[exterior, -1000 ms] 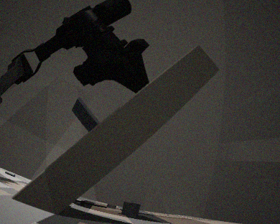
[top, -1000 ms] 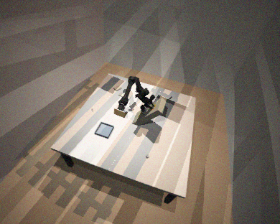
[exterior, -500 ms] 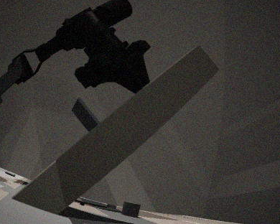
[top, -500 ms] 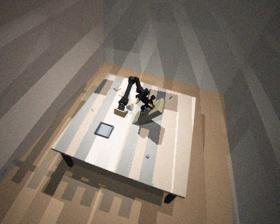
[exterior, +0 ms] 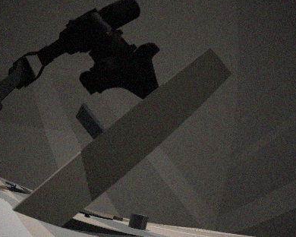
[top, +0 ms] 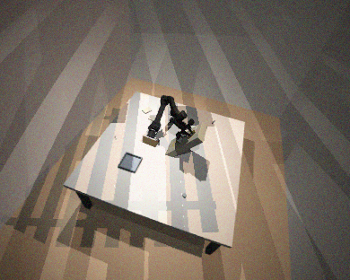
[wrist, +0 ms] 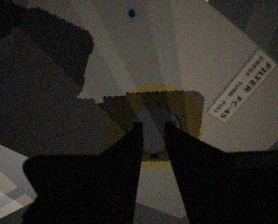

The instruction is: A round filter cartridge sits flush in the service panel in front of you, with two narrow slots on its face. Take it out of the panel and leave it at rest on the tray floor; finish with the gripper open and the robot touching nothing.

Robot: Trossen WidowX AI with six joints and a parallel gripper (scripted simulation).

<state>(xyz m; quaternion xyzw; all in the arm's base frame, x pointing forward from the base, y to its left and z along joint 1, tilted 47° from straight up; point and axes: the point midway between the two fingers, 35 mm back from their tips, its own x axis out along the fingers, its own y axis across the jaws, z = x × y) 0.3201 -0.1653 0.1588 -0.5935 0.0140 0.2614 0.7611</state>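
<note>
The round filter cartridge lies 1 cm below my gripper tip and 1 cm ahead of it. From my gripper tip the other things lie so: sloping service panel 8 cm below, 4 cm behind; dark square tray 42 cm behind, 29 cm to the right, 24 cm below.
</note>
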